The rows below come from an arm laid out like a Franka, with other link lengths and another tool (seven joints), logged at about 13 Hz.
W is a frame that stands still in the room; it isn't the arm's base.
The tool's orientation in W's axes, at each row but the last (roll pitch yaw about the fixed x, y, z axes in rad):
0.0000 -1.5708 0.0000
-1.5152 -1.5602 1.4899
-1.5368 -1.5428 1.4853
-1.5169 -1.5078 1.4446
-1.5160 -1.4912 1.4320
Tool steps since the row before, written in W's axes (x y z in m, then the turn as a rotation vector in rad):
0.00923 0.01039 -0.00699 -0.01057 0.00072 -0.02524
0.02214 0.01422 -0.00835 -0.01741 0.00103 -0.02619
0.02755 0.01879 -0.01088 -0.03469 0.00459 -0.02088
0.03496 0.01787 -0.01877 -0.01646 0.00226 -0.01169
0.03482 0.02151 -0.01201 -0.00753 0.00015 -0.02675
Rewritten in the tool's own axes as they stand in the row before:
-0.00699 0.01039 -0.00923 -0.02524 0.00072 0.01057
-0.00818 0.01486 -0.02178 -0.02619 0.00087 0.01742
-0.01029 0.02048 -0.02656 -0.02083 0.00338 0.03486
-0.01734 0.02148 -0.03364 -0.01166 0.00180 0.01654
-0.00990 0.02523 -0.03294 -0.02674 0.00164 0.00740

